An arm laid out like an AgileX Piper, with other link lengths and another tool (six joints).
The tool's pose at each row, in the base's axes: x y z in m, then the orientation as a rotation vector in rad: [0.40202, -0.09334, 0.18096, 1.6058, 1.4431, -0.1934]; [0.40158, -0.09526, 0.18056, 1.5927, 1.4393, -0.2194]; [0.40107, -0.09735, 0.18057, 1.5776, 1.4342, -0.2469]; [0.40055, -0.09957, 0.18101, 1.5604, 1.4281, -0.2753]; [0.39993, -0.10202, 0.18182, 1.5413, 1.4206, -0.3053]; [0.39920, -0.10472, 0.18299, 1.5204, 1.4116, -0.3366]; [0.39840, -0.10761, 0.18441, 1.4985, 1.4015, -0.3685]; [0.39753, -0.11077, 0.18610, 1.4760, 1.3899, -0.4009]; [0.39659, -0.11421, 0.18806, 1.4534, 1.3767, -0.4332]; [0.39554, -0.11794, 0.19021, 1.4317, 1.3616, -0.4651]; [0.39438, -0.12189, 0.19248, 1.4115, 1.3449, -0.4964]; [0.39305, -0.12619, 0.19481, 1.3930, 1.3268, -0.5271]
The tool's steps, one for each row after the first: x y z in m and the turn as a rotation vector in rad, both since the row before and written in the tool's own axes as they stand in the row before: [-0.00121, -0.00083, 0.00138, 0.0033, -0.0202, -0.0137]; [-0.00158, -0.00072, 0.00128, 0.0025, -0.0225, -0.0145]; [-0.00192, -0.00055, 0.00118, 0.0015, -0.0243, -0.0153]; [-0.00233, -0.00052, 0.00117, 0.0010, -0.0266, -0.0160]; [-0.00274, -0.00052, 0.00120, 0.0005, -0.0288, -0.0166]; [-0.00301, -0.00054, 0.00128, 0.0002, -0.0301, -0.0168]; [-0.00334, -0.00058, 0.00144, 0.0002, -0.0314, -0.0166]; [-0.00367, -0.00063, 0.00164, 0.0002, -0.0324, -0.0159]; [-0.00394, -0.00076, 0.00188, 0.0008, -0.0330, -0.0144]; [-0.00410, -0.00091, 0.00211, 0.0017, -0.0332, -0.0128]; [-0.00427, -0.00116, 0.00247, 0.0028, -0.0330, -0.0113]
